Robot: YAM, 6 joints.
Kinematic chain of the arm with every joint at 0, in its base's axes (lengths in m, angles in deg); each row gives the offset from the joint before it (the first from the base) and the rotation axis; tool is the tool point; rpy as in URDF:
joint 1: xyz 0 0 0.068 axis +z
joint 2: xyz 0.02 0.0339 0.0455 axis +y
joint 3: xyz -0.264 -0.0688 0 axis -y
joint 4: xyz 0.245 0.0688 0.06 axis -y
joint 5: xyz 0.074 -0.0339 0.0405 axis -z
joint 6: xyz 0.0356 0 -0.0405 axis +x
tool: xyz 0 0 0 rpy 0 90 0
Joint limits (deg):
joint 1: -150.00..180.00
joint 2: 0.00..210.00
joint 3: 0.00..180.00
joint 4: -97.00..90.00
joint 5: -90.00..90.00
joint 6: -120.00..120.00
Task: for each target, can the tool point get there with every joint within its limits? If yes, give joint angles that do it. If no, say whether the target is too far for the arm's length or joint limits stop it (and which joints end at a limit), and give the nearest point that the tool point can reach.
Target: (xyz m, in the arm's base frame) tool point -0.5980 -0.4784 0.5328
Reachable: no: too far | nearest point -0.4416 -0.3533 0.4202 | short by 0.230 m
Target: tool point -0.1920 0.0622 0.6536
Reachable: yes | joints -8.10 66.90 154.48 55.17 -76.19 61.67
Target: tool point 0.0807 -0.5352 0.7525
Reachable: no: too far | nearest point 0.0620 -0.4109 0.5985 | short by 0.199 m
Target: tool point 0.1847 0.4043 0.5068
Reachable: yes | joints 63.23 120.94 150.51 -32.97 -28.98 -47.21
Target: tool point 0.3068 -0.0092 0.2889
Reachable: yes | joints -1.87 75.60 50.11 10.11 -1.25 18.27
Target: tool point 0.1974 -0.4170 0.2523
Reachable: yes | joints -68.55 115.73 89.55 -3.28 -61.33 81.25
